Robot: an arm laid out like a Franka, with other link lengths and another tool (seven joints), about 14 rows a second.
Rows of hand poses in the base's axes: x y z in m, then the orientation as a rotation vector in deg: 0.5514, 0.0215, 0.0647, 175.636, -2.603, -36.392; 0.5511, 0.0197, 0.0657, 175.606, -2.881, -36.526; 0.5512, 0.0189, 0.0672, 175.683, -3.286, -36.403; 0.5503, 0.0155, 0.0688, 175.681, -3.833, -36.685; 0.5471, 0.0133, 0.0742, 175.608, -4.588, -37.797; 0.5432, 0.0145, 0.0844, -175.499, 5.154, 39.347; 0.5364, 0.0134, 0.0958, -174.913, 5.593, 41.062; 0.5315, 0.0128, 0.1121, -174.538, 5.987, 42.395
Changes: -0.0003, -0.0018, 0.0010, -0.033, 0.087, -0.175; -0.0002, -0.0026, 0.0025, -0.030, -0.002, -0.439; -0.0011, -0.0060, 0.0041, -0.034, 0.171, -0.795; -0.0043, -0.0082, 0.0095, 0.051, 0.870, -1.306; -0.0082, -0.0070, 0.0197, 0.366, 1.842, -1.741; -0.0150, -0.0081, 0.0311, 0.494, 2.986, -2.063; -0.0199, -0.0087, 0.0474, 0.496, 3.866, -2.327
